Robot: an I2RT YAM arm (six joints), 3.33 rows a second.
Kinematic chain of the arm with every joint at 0, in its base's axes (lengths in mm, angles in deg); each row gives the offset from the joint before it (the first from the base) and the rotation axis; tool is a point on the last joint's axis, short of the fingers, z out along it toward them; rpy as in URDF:
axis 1: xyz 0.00 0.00 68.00 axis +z
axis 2: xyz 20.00 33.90 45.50 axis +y
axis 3: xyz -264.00 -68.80 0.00 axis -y
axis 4: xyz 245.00 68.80 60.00 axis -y
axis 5: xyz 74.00 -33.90 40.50 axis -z
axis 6: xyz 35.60 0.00 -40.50 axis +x
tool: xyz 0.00 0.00 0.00 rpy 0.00 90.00 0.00
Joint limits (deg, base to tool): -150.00..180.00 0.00..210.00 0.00..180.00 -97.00..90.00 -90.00..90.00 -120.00..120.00
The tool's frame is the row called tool.
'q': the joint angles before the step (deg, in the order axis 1, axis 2, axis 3, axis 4, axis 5, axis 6). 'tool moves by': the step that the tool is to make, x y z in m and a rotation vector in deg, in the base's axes. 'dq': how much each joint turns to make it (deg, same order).
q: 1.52, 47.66, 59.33, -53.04, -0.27, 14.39
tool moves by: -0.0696, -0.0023, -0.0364, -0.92, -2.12, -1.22
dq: 0.54, -19.44, -11.39, -5.96, 1.98, 0.39
